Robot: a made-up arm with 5 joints.
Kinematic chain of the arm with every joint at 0, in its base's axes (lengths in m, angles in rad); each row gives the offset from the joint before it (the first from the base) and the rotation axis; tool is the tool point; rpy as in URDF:
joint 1: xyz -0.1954 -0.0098 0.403 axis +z
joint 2: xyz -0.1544 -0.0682 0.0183 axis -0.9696 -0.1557 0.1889
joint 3: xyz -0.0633 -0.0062 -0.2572 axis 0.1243 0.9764 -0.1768
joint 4: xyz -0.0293 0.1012 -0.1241 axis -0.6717 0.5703 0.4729
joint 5: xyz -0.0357 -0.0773 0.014 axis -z
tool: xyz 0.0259 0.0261 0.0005 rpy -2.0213 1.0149 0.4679
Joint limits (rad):
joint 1: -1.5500..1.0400
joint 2: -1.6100..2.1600
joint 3: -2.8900..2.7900
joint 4: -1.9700..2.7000
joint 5: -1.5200..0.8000
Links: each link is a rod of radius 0.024 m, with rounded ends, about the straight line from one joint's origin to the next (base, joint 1, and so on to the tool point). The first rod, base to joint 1, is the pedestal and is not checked.
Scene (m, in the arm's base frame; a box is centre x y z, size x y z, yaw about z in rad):
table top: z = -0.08
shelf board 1: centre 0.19 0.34 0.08 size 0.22 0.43 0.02 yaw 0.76
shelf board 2: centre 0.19 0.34 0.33 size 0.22 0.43 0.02 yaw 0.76
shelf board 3: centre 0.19 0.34 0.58 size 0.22 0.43 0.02 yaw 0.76
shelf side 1: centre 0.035 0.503 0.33 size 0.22 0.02 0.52 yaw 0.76
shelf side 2: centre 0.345 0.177 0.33 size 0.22 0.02 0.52 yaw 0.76
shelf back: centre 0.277 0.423 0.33 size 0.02 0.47 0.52 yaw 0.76
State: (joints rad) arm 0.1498 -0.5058 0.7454 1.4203 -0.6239
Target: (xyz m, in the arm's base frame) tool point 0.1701 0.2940 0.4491
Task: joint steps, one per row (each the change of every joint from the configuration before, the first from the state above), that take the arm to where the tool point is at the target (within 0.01 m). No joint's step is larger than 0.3 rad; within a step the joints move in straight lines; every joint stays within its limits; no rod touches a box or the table.
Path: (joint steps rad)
1: -0.2729 -0.1840 -0.2239 -0.1517 0.0557
2: -0.2729 -0.1841 -0.2239 -0.1516 0.0556
3: -0.2728 -0.1840 -0.2239 -0.1517 0.0557
4: -0.2729 -0.1840 -0.2239 -0.1517 0.0557
5: -0.2729 -0.1841 -0.2239 -0.1517 0.0556
6: -0.2729 -0.1840 -0.2239 -0.1516 0.0557
7: -0.0104 0.0491 0.1226 -0.2750 -0.2050
8: -0.0104 0.0492 0.1226 -0.2750 -0.2050
9: -0.0104 0.0491 0.1226 -0.2751 -0.2051
10: -0.0105 0.0491 0.1226 -0.2750 -0.2050
11: -0.0104 0.0492 0.1226 -0.2750 -0.2050
12: -0.0104 0.0491 0.1225 -0.2750 -0.2050

